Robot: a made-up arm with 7 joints.
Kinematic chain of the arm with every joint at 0, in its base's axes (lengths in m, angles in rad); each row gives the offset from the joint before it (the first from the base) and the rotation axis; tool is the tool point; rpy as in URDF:
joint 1: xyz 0 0 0.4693 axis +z
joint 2: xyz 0 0 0 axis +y
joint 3: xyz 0 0 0.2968 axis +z
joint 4: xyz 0.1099 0 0 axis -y
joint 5: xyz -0.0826 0 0.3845 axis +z
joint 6: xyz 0 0 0 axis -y
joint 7: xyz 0.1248 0 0 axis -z
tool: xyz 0 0 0 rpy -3.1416 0 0
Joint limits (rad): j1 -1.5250..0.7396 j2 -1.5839..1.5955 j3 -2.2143..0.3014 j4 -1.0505..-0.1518 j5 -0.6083..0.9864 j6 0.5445..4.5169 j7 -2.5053..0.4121
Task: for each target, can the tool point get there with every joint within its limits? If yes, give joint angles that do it. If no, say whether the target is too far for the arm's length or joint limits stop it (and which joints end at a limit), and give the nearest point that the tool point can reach.
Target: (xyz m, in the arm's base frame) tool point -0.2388 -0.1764 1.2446
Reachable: yes | joints -0.2043 -0.2577 -1.5443 -0.3739 0.1151 1.5517 -1.0482
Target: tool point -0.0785 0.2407 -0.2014
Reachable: no: joint limits stop it (at a limit: joint 1, joint 2, joint 3, joint 4, joint 6) | nearest point 0.2546 0.4436 -0.0301 | short by 0.426 m
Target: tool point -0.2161 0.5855 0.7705
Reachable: yes | joints -1.3537 -1.1639 -0.2158 -0.3092 0.6812 3.3944 0.1816
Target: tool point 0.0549 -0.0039 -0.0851
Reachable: no: joint limits stop it (at a limit: joint 2, joint 4, joint 6) | nearest point 0.4851 -0.0345 -0.0545 | short by 0.432 m
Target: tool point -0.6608 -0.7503 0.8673
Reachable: no: too far | nearest point -0.5125 -0.5819 0.7780 | short by 0.242 m
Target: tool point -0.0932 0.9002 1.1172
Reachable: no: too far | nearest point -0.0699 0.6750 0.9551 | short by 0.278 m
